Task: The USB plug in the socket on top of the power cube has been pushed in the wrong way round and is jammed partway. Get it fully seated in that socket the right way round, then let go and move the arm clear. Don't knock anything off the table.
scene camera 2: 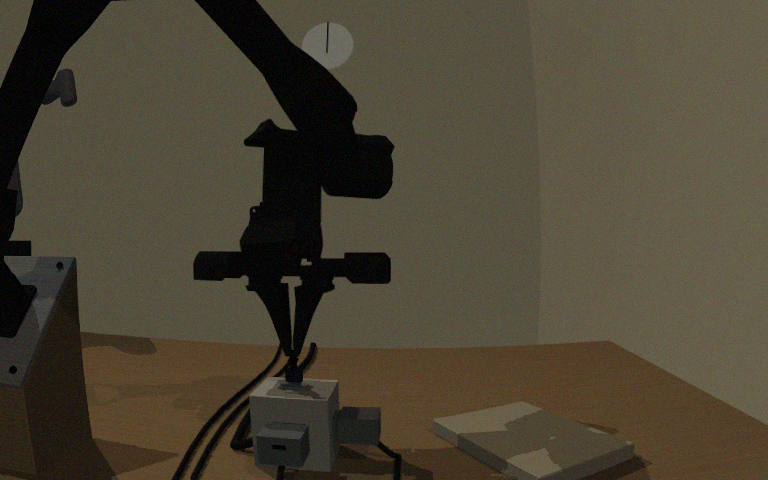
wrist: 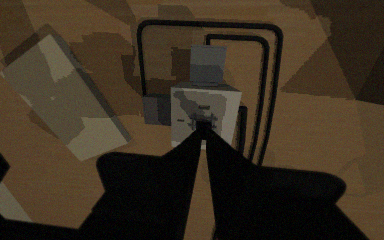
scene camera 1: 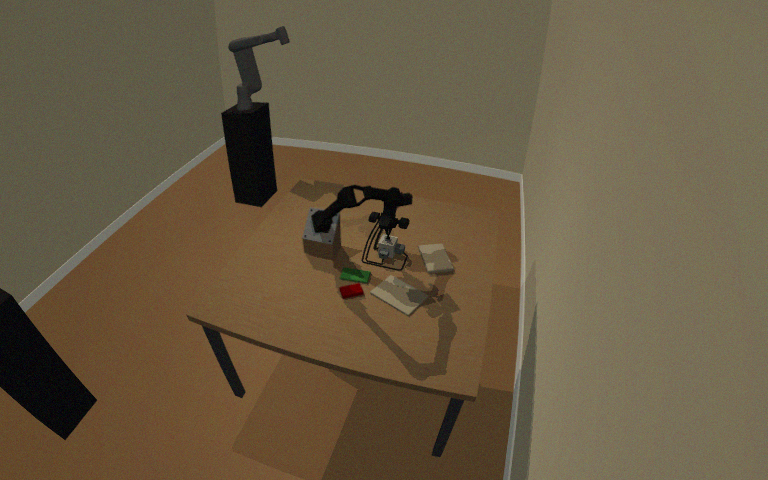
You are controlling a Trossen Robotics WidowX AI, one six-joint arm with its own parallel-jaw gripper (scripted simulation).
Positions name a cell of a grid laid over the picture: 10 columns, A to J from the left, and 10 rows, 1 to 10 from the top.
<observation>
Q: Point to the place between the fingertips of my gripper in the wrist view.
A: F6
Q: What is my gripper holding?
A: A USB plug.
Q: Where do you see a pale flat book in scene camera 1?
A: At F6
</observation>
